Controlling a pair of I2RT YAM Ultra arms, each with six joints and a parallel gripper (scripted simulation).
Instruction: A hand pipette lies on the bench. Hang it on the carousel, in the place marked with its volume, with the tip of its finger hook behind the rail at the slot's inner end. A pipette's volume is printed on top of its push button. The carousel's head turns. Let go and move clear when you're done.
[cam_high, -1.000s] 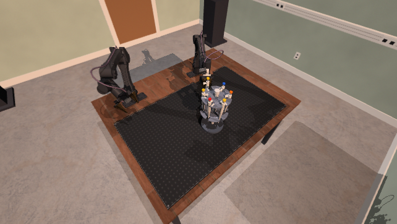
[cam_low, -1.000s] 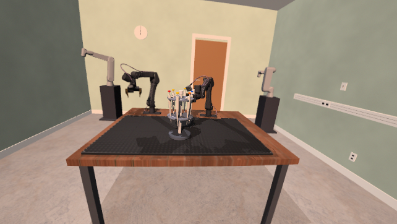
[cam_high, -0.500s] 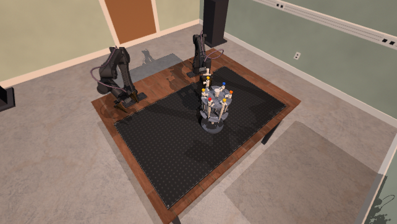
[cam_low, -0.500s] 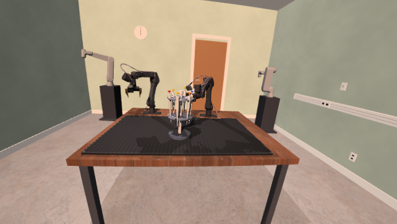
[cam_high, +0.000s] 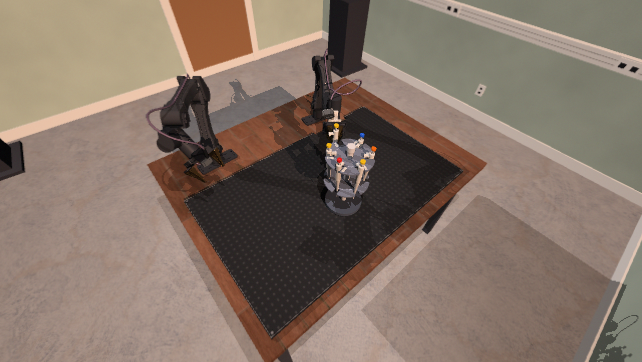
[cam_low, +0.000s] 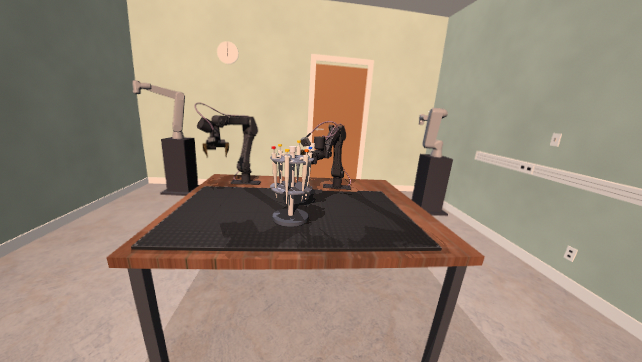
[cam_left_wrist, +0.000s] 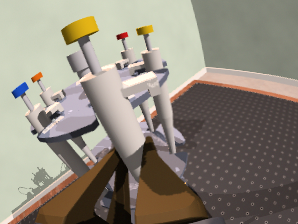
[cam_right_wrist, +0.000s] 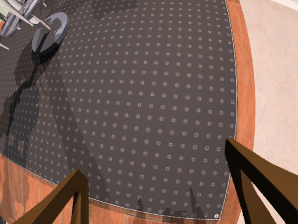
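Now: left hand 1 cm past the pipette, 1 cm to the left of it and 2 cm above it.
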